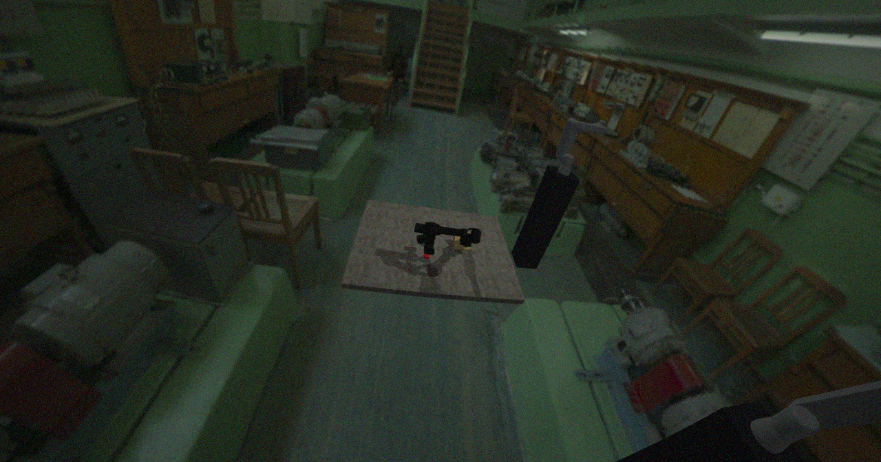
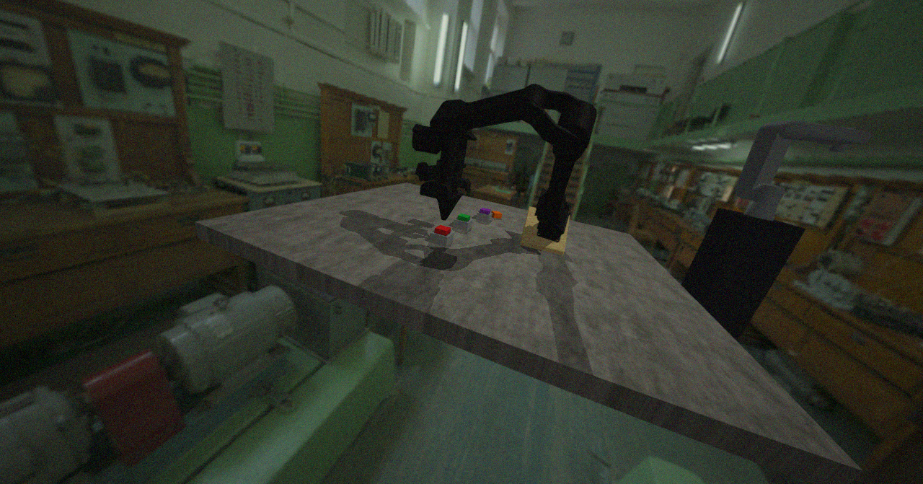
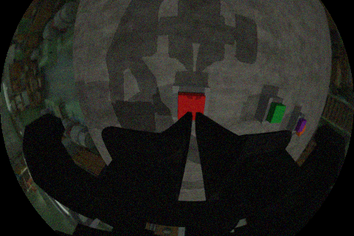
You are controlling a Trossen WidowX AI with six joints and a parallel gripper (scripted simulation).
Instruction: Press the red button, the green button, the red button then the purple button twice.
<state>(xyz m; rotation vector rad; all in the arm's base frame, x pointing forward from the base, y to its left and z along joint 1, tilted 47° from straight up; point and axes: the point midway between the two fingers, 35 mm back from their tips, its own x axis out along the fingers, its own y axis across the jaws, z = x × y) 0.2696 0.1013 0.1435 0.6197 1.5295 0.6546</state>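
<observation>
Now: gripper tip 3 cm above the red button. The rest, counted from my gripper tip: green button: 1 cm behind, 15 cm to the right, 3 cm below; orange block: 7 cm behind, 37 cm to the right, 5 cm below; purple button: 4 cm behind, 30 cm to the right, 3 cm below.
</observation>
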